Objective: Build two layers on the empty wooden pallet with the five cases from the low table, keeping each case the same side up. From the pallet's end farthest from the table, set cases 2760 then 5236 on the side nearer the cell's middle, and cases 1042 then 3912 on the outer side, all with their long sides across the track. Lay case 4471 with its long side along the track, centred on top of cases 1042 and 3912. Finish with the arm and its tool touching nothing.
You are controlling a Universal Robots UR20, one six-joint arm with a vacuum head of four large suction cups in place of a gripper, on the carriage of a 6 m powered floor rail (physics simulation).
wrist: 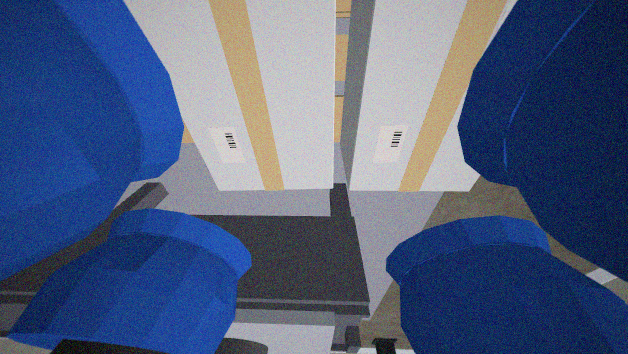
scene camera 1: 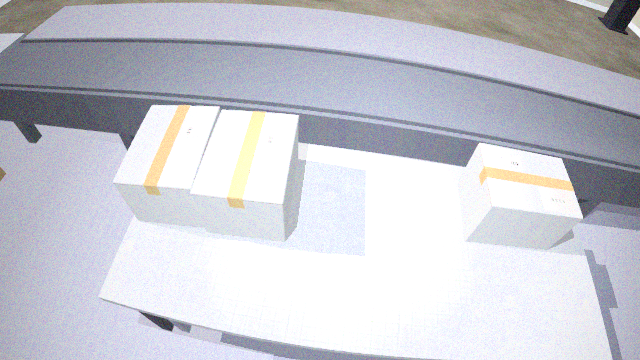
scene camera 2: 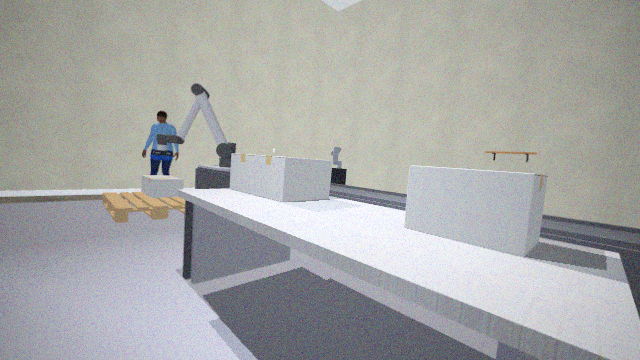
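Seen in the pictures: hand, its tool point: (wrist: 316, 199); arm's base, origin of its link: (wrist: 234, 345) (scene camera 2: 227, 167).
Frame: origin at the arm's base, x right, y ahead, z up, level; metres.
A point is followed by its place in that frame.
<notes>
The vacuum gripper (scene camera 2: 162, 154) @[z 0.054, x 0.310, y 0.804 m] (wrist: 320, 172) @[z 0.054, x 0.310, y 0.804 m] hangs over the pallet, its blue cups carrying no case. Below it, two taped white cases (wrist: 295, 100) @[z -0.189, x 0.269, y 0.796 m] (wrist: 400, 90) @[z -0.189, x 0.441, y 0.809 m] lie side by side with a narrow gap; pallet slats (wrist: 341, 57) @[z -0.426, x 0.365, y 0.840 m] show through it. In scene camera 2 a white case face (scene camera 2: 162, 187) @[z -0.295, x 0.054, y 0.844 m] shows on the wooden pallet (scene camera 2: 116, 201) @[z -0.426, x -0.110, y 1.344 m]. On the low table (scene camera 1: 165, 265) @[z -0.040, x -2.302, y 1.132 m] (scene camera 2: 350, 240) @[z -0.040, x -3.330, y 1.184 m], an orange-taped case (scene camera 1: 195, 155) @[z 0.196, x -2.372, y 0.834 m] and a yellow-taped case (scene camera 1: 270, 165) @[z 0.197, x -2.622, y 0.834 m] (scene camera 2: 307, 180) @[z 0.073, x -2.677, y 0.791 m] stand together at the left. Another case (scene camera 1: 525, 195) @[z 0.197, x -3.469, y 0.806 m] (scene camera 2: 470, 210) @[z 0.066, x -3.551, y 0.869 m] stands apart at the right. Case numbers are unreadable.
The long rail (scene camera 1: 350, 75) runs behind the table. A dark flat-topped block (scene camera 2: 212, 178) @[z -0.151, x -0.189, y 0.300 m] (wrist: 300, 255) @[z -0.184, x 0.245, y 0.300 m] stands near the pallet, by the arm's base. A person in blue (scene camera 2: 162, 131) stands behind the pallet in scene camera 2. A wall shelf (scene camera 2: 510, 152) hangs at the right.
</notes>
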